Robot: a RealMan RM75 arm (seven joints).
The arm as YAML. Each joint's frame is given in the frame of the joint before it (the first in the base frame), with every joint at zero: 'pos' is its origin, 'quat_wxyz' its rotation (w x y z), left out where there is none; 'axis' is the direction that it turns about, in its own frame. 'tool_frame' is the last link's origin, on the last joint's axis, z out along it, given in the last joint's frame.
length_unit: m
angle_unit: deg
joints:
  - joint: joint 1
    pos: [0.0, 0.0, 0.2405]
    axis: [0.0, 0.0, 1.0]
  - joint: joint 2
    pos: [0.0, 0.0, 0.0]
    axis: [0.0, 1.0, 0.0]
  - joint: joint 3
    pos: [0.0, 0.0, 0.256]
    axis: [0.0, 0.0, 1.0]
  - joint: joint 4
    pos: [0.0, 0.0, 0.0]
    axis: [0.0, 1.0, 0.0]
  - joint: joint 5
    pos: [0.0, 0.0, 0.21]
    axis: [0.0, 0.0, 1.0]
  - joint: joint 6
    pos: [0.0, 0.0, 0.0]
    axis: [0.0, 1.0, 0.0]
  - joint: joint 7
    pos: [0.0, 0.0, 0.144]
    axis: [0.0, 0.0, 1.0]
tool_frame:
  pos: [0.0, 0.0, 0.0]
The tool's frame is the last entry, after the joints.
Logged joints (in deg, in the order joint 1, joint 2, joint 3, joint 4, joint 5, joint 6, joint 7), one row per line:
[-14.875 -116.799 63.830 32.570 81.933 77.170 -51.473]
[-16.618 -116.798 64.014 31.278 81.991 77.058 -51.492]
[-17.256 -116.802 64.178 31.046 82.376 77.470 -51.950]
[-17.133 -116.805 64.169 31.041 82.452 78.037 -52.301]
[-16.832 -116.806 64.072 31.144 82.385 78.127 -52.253]
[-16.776 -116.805 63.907 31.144 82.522 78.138 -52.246]
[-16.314 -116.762 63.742 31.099 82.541 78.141 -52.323]
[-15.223 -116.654 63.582 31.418 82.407 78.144 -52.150]
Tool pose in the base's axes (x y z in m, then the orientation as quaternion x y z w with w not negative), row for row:
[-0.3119 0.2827 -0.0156 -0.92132 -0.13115 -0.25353 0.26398]
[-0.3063 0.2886 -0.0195 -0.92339 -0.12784 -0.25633 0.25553]
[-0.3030 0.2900 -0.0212 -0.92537 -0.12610 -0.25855 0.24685]
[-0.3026 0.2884 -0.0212 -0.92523 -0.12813 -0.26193 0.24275]
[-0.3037 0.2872 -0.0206 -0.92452 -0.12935 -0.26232 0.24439]
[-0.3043 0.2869 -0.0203 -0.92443 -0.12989 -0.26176 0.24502]
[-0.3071 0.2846 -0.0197 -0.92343 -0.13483 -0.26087 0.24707]
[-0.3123 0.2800 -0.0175 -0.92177 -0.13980 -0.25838 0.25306]
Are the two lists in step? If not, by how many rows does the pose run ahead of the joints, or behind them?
They are in step.
